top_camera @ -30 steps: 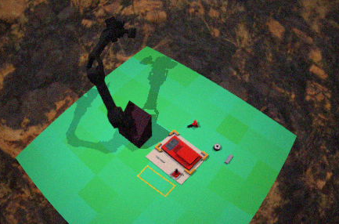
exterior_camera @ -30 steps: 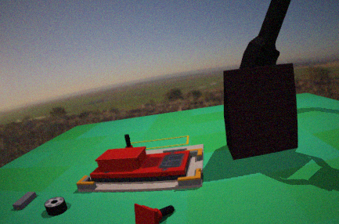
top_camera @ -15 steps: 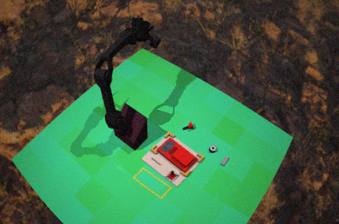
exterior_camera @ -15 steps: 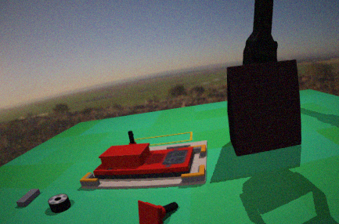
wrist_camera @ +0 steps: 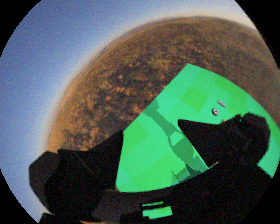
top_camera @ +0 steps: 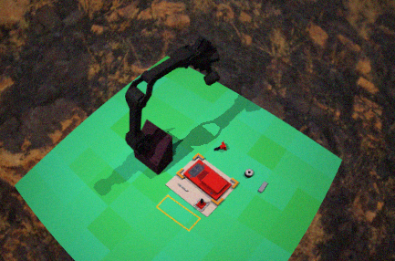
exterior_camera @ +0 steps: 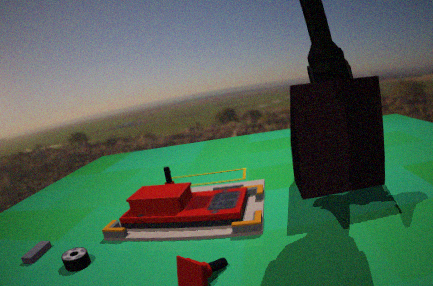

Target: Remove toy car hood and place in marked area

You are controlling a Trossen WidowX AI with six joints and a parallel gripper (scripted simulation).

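Right now the hood is 320 mm to the right of my gripper tip, 310 mm below it and 250 mm ahead of it. From my gripper tip the other things lie so: grey ring (350 mm ahead, 340 mm below, 170 mm to the right).
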